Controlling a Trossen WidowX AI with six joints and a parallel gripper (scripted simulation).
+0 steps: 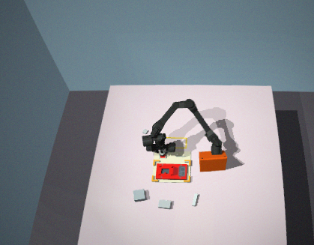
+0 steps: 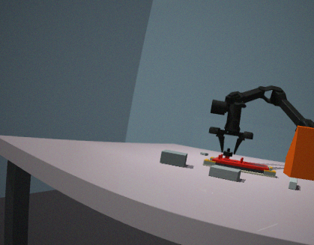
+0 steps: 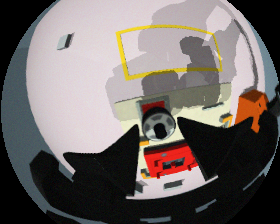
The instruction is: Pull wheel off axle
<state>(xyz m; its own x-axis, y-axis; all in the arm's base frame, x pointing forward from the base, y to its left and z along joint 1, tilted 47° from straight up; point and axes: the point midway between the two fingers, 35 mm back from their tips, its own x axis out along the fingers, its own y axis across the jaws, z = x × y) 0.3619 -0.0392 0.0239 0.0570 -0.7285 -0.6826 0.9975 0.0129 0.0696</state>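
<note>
Right now the wheel is right at my gripper tip. Also, from my gripper tip: thin grey bar 32 cm to the left, 22 cm behind, 3 cm below; upright axle right at my gripper tip.
</note>
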